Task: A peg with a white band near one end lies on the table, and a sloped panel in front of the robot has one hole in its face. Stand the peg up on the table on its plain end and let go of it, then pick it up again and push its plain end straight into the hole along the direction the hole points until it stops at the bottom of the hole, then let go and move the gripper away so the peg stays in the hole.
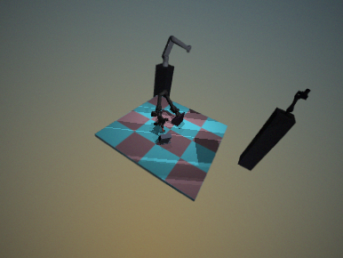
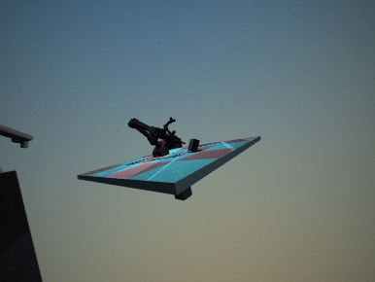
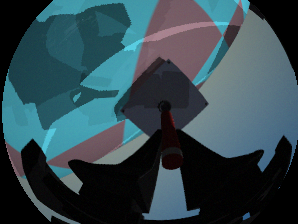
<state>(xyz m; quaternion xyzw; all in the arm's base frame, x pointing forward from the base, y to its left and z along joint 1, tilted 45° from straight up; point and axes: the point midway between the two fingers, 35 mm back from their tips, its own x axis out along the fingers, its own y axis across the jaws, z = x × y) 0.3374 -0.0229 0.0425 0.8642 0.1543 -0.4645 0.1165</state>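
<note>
Now: the sloped panel 80 mm to the left of my gripper tip, 60 mm ahead of it and 50 mm below it. Round my gripper tip: red peg: 10 mm to the right, 10 mm behind, 10 mm above.
</note>
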